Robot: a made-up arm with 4 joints. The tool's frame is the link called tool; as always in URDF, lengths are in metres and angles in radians. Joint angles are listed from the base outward.
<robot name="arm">
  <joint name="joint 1" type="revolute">
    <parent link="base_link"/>
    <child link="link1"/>
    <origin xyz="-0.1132 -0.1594 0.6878" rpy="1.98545 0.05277 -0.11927"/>
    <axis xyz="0 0 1"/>
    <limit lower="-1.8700" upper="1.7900"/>
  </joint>
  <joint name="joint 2" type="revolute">
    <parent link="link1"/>
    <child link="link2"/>
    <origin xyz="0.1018 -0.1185 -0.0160" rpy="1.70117 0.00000 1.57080"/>
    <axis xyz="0 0 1"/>
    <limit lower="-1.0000" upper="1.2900"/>
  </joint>
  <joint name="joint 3" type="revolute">
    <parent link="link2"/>
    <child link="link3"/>
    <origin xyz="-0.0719 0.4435 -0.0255" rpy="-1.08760 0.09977 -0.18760"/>
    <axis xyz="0 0 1"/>
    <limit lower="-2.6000" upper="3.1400"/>
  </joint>
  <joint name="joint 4" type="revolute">
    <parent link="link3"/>
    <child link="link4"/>
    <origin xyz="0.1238 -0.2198 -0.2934" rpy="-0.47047 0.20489 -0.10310"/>
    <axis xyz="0 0 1"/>
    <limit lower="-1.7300" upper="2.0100"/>
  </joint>
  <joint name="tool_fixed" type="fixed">
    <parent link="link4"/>
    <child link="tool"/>
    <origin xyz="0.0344 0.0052 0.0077" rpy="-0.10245 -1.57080 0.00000"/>
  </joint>
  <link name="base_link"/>
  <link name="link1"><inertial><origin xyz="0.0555 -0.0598 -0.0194"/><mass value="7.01"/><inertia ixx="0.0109" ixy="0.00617" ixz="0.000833" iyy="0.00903" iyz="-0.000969" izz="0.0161"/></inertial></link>
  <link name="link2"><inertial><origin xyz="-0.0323 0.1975 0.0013"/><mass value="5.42"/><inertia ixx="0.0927" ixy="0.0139" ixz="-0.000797" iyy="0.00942" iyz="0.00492" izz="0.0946"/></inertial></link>
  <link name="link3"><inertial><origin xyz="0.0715 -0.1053 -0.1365"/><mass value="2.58"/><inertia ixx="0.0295" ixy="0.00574" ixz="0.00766" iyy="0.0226" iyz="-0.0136" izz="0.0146"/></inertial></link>
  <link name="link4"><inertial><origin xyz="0.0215 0.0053 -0.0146"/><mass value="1.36"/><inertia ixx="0.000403" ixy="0" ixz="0" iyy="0.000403" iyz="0" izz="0.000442"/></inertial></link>
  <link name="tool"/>
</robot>
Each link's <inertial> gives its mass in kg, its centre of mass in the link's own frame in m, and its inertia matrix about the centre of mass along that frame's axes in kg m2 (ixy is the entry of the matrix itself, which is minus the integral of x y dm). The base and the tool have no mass. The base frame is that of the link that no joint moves.
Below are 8 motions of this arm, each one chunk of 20 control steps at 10 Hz.
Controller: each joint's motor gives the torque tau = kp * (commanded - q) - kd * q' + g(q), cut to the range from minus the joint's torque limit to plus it. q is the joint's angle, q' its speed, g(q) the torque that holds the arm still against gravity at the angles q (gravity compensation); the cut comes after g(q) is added. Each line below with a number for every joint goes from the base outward.
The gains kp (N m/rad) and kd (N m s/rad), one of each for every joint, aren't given. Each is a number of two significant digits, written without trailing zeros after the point. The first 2 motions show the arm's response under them.
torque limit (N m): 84 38 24 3.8
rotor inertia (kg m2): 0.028 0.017 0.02 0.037
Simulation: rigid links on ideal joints. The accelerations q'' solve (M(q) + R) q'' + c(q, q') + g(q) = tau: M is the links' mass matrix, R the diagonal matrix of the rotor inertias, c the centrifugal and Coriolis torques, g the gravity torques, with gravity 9.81 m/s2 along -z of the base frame. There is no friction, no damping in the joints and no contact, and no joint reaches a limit. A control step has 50 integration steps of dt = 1/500 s. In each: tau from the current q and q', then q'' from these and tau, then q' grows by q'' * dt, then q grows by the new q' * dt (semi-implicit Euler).
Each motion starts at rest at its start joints. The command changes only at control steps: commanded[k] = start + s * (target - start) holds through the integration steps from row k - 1 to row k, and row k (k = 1, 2, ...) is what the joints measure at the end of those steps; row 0 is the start. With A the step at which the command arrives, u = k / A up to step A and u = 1 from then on. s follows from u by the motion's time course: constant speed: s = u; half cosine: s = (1 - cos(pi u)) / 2; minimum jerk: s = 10 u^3 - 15 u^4 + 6 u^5; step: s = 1 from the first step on.
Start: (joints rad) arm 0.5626 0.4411 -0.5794 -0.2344
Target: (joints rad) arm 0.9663 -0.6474 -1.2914 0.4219
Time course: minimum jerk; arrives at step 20
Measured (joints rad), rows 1 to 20:
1: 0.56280 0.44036 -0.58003 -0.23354
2: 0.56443 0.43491 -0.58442 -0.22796
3: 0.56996 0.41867 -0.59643 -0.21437
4: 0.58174 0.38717 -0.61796 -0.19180
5: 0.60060 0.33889 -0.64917 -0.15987
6: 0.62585 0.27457 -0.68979 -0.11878
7: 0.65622 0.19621 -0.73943 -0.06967
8: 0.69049 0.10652 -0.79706 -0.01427
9: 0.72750 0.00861 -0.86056 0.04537
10: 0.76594 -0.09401 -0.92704 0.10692
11: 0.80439 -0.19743 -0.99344 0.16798
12: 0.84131 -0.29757 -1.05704 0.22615
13: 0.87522 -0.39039 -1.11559 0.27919
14: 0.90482 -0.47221 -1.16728 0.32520
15: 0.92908 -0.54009 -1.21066 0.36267
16: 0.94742 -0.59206 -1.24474 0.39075
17: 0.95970 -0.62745 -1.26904 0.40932
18: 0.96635 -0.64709 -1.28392 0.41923
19: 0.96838 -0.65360 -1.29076 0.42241
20: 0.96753 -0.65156 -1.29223 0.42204
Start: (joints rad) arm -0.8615 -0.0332 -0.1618 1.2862
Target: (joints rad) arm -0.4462 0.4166 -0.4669 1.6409
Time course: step
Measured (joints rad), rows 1 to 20:
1: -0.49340 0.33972 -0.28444 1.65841
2: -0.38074 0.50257 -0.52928 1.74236
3: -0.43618 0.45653 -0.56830 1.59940
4: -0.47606 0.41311 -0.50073 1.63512
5: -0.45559 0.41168 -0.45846 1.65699
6: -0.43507 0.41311 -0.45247 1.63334
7: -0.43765 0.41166 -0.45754 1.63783
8: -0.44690 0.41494 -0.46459 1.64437
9: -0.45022 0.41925 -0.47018 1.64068
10: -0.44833 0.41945 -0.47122 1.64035
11: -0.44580 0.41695 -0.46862 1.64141
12: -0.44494 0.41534 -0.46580 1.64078
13: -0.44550 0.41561 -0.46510 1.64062
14: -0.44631 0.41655 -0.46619 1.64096
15: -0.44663 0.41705 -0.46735 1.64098
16: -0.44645 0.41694 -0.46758 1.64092
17: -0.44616 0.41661 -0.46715 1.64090
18: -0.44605 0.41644 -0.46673 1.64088
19: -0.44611 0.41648 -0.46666 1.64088
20: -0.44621 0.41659 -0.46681 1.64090
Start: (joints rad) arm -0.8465 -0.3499 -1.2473 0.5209
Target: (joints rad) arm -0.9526 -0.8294 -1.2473 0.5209
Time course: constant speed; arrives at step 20
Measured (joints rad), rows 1 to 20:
1: -0.85408 -0.36357 -1.24517 0.52016
2: -0.85971 -0.39000 -1.24843 0.52119
3: -0.86272 -0.42010 -1.25052 0.52126
4: -0.86646 -0.44746 -1.24892 0.52087
5: -0.87186 -0.47087 -1.24694 0.52097
6: -0.87806 -0.49271 -1.24684 0.52103
7: -0.88397 -0.51537 -1.24794 0.52099
8: -0.88924 -0.53945 -1.24872 0.52101
9: -0.89419 -0.56418 -1.24862 0.52102
10: -0.89925 -0.58867 -1.24813 0.52100
11: -0.90454 -0.61265 -1.24783 0.52100
12: -0.90996 -0.63634 -1.24787 0.52100
13: -0.91535 -0.66011 -1.24805 0.52100
14: -0.92065 -0.68407 -1.24814 0.52100
15: -0.92591 -0.70815 -1.24811 0.52100
16: -0.93117 -0.73221 -1.24804 0.52100
17: -0.93647 -0.75619 -1.24799 0.52100
18: -0.94179 -0.78013 -1.24798 0.52100
19: -0.94711 -0.80408 -1.24799 0.52099
20: -0.95242 -0.82805 -1.24799 0.52099

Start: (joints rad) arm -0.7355 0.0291 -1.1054 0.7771
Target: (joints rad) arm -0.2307 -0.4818 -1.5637 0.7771
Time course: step
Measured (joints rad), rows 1 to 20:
1: -0.38689 -0.00330 -1.55557 0.79188
2: -0.17480 -0.29864 -1.59486 0.73853
3: -0.14814 -0.63154 -1.54237 0.76650
4: -0.16958 -0.69013 -1.57062 0.80001
5: -0.21218 -0.55795 -1.58553 0.77686
6: -0.25026 -0.42832 -1.58094 0.76809
7: -0.26078 -0.39770 -1.57340 0.77770
8: -0.24313 -0.44270 -1.57088 0.77798
9: -0.22314 -0.49667 -1.56494 0.77613
10: -0.21792 -0.51575 -1.55875 0.77779
11: -0.22426 -0.50075 -1.55868 0.77769
12: -0.23251 -0.47821 -1.56274 0.77662
13: -0.23593 -0.46844 -1.56613 0.77683
14: -0.23395 -0.47296 -1.56654 0.77716
15: -0.23036 -0.48205 -1.56468 0.77712
16: -0.22861 -0.48693 -1.56279 0.77714
17: -0.22919 -0.48582 -1.56237 0.77715
18: -0.23064 -0.48220 -1.56315 0.77708
19: -0.23150 -0.47989 -1.56402 0.77706
20: -0.23138 -0.48002 -1.56428 0.77709

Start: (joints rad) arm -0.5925 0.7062 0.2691 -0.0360
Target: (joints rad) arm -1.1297 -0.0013 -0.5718 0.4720
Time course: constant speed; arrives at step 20
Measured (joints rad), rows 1 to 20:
1: -0.61319 0.67892 0.24107 -0.00839
2: -0.64723 0.63728 0.19764 0.02350
3: -0.67672 0.60117 0.15540 0.04539
4: -0.70185 0.56721 0.11257 0.07038
5: -0.72741 0.53161 0.06904 0.09687
6: -0.75434 0.49575 0.02664 0.12185
7: -0.78163 0.46055 -0.01497 0.14717
8: -0.80865 0.42548 -0.05681 0.17280
9: -0.83541 0.39015 -0.09903 0.19813
10: -0.86214 0.35470 -0.14127 0.22348
11: -0.88896 0.31930 -0.18339 0.24893
12: -0.91583 0.28399 -0.22548 0.27434
13: -0.94270 0.24868 -0.26761 0.29974
14: -0.96954 0.21334 -0.30977 0.32516
15: -0.99637 0.17798 -0.35191 0.35057
16: -1.02321 0.14263 -0.39404 0.37598
17: -1.05006 0.10728 -0.43616 0.40139
18: -1.07690 0.07194 -0.47830 0.42680
19: -1.10375 0.03659 -0.52044 0.45221
20: -1.13059 0.00125 -0.56258 0.47762

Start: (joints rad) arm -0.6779 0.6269 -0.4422 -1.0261
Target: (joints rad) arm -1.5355 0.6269 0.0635 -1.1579
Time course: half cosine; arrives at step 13
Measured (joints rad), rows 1 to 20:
1: -0.68505 0.62575 -0.43730 -1.02845
2: -0.71448 0.62316 -0.41915 -1.03518
3: -0.77382 0.62222 -0.38691 -1.04503
4: -0.85740 0.62493 -0.34598 -1.05739
5: -0.95502 0.62909 -0.29895 -1.07225
6: -1.05896 0.63169 -0.24496 -1.08826
7: -1.16426 0.63230 -0.18456 -1.10412
8: -1.26632 0.63219 -0.12187 -1.11913
9: -1.35971 0.63222 -0.06243 -1.13263
10: -1.43869 0.63227 -0.01076 -1.14384
11: -1.49825 0.63201 0.03014 -1.15205
12: -1.53485 0.63144 0.05800 -1.15677
13: -1.54659 0.63089 0.07100 -1.15774
14: -1.54061 0.62916 0.07070 -1.15729
15: -1.53286 0.62610 0.06495 -1.15786
16: -1.53187 0.62475 0.06178 -1.15832
17: -1.53482 0.62605 0.06224 -1.15797
18: -1.53681 0.62763 0.06343 -1.15778
19: -1.53655 0.62778 0.06374 -1.15788
20: -1.53546 0.62702 0.06355 -1.15792

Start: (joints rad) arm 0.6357 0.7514 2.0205 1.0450
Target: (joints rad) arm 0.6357 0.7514 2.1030 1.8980
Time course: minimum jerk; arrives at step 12
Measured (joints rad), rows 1 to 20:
1: 0.63568 0.75137 2.02078 1.04970
2: 0.63561 0.75121 2.02259 1.07859
3: 0.63554 0.75104 2.02707 1.14451
4: 0.63555 0.75100 2.03480 1.24344
5: 0.63565 0.75112 2.04555 1.36623
6: 0.63575 0.75135 2.05820 1.50093
7: 0.63582 0.75158 2.07120 1.63247
8: 0.63583 0.75170 2.08305 1.74639
9: 0.63581 0.75172 2.09258 1.83156
10: 0.63578 0.75170 2.09909 1.88219
11: 0.63576 0.75168 2.10246 1.90040
12: 0.63574 0.75163 2.10344 1.89880
13: 0.63570 0.75152 2.10342 1.89684
14: 0.63568 0.75142 2.10313 1.89825
15: 0.63569 0.75134 2.10288 1.89826
16: 0.63570 0.75133 2.10286 1.89783
17: 0.63571 0.75138 2.10295 1.89800
18: 0.63571 0.75142 2.10302 1.89805
19: 0.63570 0.75143 2.10304 1.89797
20: 0.63569 0.75141 2.10303 1.89799

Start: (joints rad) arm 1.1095 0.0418 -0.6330 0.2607
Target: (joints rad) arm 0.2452 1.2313 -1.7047 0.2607
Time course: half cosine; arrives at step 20
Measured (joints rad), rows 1 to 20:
1: 1.10660 0.04523 -0.63428 0.26051
2: 1.09463 0.06037 -0.64263 0.26024
3: 1.07001 0.09329 -0.66645 0.26021
4: 1.03378 0.14323 -0.70919 0.26019
5: 0.98856 0.20599 -0.76719 0.26001
6: 0.93640 0.27813 -0.83460 0.25986
7: 0.87856 0.35798 -0.90806 0.25978
8: 0.81589 0.44442 -0.98681 0.25968
9: 0.74935 0.53586 -1.07039 0.25959
10: 0.68023 0.63006 -1.15727 0.25957
11: 0.61023 0.72453 -1.24493 0.25962
12: 0.54134 0.81681 -1.33063 0.25975
13: 0.47561 0.90465 -1.41185 0.25992
14: 0.41498 0.98599 -1.48646 0.26012
15: 0.36116 1.05892 -1.55263 0.26031
16: 0.31556 1.12166 -1.60888 0.26049
17: 0.27927 1.17259 -1.65408 0.26064
18: 0.25306 1.21034 -1.68745 0.26076
19: 0.23741 1.23385 -1.70855 0.26083
20: 0.23253 1.24246 -1.71721 0.26087

